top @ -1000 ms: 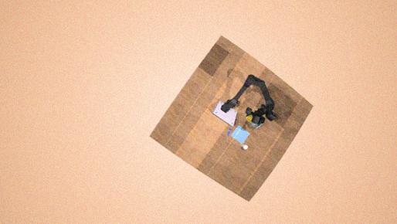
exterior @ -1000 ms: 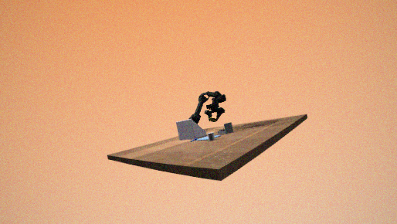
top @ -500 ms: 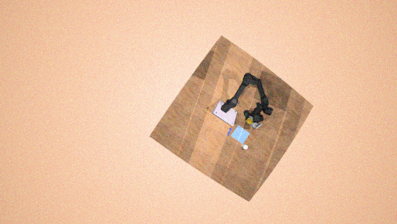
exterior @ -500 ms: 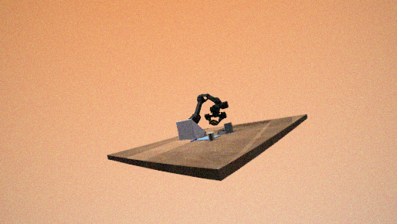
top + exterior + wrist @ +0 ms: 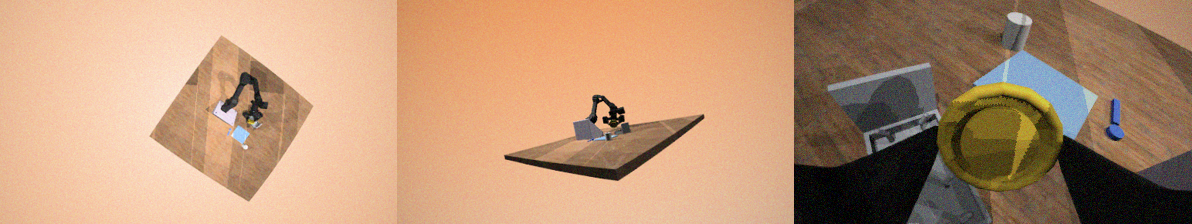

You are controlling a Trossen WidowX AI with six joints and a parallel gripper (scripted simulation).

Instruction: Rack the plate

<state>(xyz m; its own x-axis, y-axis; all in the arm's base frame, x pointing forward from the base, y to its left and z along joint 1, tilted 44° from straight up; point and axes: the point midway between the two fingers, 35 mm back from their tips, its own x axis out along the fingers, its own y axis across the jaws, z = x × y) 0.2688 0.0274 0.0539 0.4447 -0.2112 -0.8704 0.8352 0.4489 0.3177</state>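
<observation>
Now: gripper tip 6 cm above the grey dish rack, 4 cm to the right of it and 4 cm short of it. The rest, counted from my gripper tip: blue spoon (18 cm to the right, 11 cm behind, 8 cm below); grey cup (23 cm to the right, 11 cm ahead, 6 cm below); yellow plate (right at my gripper tip).
</observation>
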